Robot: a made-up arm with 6 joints.
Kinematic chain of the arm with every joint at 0, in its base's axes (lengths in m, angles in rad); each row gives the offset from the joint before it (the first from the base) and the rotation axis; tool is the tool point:
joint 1: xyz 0 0 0.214 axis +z
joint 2: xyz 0 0 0 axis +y
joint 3: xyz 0 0 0.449 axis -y
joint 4: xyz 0 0 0 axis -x
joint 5: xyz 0.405 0 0 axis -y
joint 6: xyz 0 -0.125 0 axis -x
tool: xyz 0 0 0
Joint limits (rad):
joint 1: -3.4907..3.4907
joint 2: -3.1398..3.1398
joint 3: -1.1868..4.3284
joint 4: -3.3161..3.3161
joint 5: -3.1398..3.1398
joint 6: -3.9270..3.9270
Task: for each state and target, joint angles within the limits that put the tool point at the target. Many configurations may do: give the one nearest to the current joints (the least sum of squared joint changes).
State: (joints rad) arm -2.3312 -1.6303 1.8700 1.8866 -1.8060 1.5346
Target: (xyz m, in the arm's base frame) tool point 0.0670 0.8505 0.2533
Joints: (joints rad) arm -1.6168 -1.3253 1.6897 1.7950 -1.8060 1.5346
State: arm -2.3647 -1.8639 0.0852 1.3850 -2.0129 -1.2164
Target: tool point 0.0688 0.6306 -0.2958
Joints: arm -1.7318 -2.6051 0.5448 1.3021 -2.0129 -1.2164
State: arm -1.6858 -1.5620 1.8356 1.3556 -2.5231 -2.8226
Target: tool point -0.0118 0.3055 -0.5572
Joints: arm -1.6195 -2.4602 1.9078 1.3558 -2.5231 -2.8226
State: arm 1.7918 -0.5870 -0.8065 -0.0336 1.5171 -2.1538
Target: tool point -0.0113 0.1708 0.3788
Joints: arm 2.4180 -0.4948 -1.0158 -0.2684 1.5171 -2.1538
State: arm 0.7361 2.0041 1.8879 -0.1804 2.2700 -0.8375
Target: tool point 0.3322 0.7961 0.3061
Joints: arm 1.2824 1.4786 1.8075 -0.7434 2.2700 -0.8375
